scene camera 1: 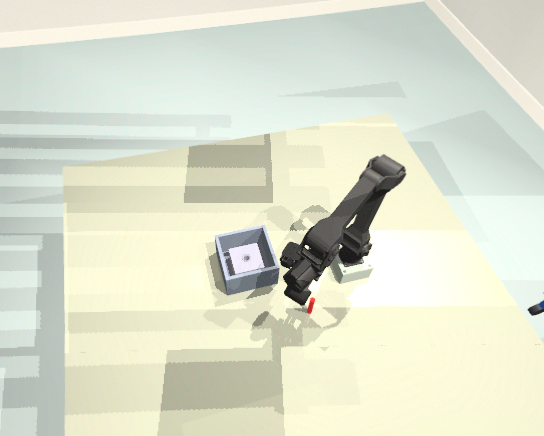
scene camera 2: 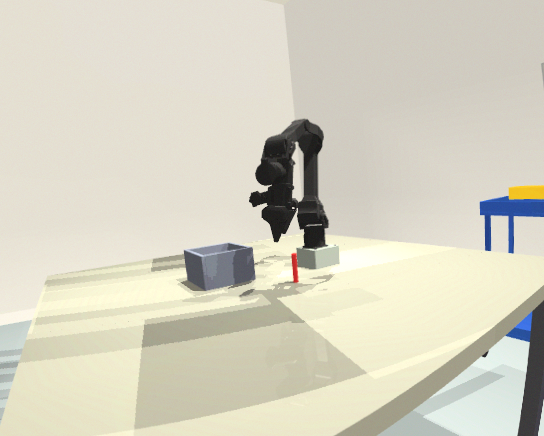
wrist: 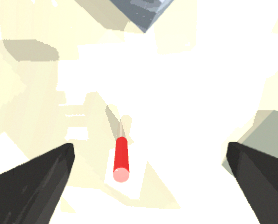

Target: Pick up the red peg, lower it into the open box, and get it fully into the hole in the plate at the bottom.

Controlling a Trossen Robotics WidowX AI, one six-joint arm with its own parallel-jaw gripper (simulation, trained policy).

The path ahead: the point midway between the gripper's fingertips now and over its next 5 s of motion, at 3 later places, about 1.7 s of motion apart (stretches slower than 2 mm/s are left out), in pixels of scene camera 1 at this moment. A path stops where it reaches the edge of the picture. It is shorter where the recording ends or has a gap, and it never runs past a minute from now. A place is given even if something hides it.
My gripper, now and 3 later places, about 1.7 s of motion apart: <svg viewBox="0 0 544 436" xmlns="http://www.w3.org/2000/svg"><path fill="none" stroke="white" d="M305 280L303 297L254 253L237 248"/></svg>
